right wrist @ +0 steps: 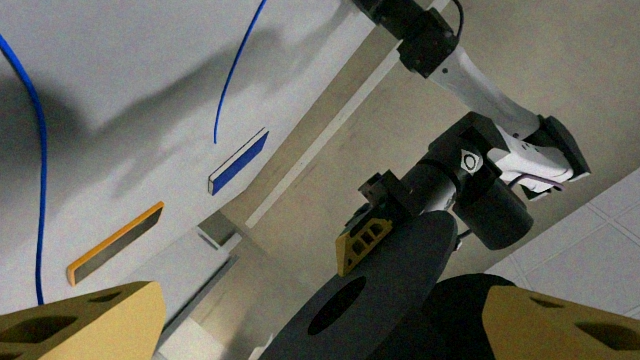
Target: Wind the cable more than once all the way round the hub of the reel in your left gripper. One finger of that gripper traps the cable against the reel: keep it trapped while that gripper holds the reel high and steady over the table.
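Seen in the pictures: left gripper, fingertip midpoint: [344, 279]; right gripper, fingertip midpoint: [324, 298]; left arm's base at its link origin: [383, 0].
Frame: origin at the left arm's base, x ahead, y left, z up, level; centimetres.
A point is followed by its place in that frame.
Note:
The dark grey reel [400, 270] {x 13.7, y -48.4, z 18.8 cm} is tilted in the lower middle of the right wrist view, one flange facing the camera, with a dark hole in it. My left gripper [344, 279] {x 21.9, y -40.7, z 19.8 cm} is shut on the reel, a yellow finger against its flange; the other finger is hidden. My right gripper [324, 298] {x 11.6, y -57.2, z 14.0 cm} is open, its yellow fingers wide apart at the bottom corners, with the reel showing between them. The blue cable [43, 150] {x 25.1, y -48.6, z -3.6 cm} runs down the left side and passes out of sight behind the right gripper's left finger. Another blue stretch ends above the blue block. The hub and any turns on it are hidden.
A white-and-blue block [240, 162] {x 43.1, y -2.6, z -2.6 cm} and an orange-edged dark block [117, 242] {x 49.0, y -32.7, z -3.2 cm} lie on the pale table [165, 30] {x 14.9, y -42.2, z -4.0 cm}. The table's edge runs diagonally past them. The left arm [480, 90] {x 0.4, y -4.4, z 22.9 cm} reaches in from the top right, over the brown floor.

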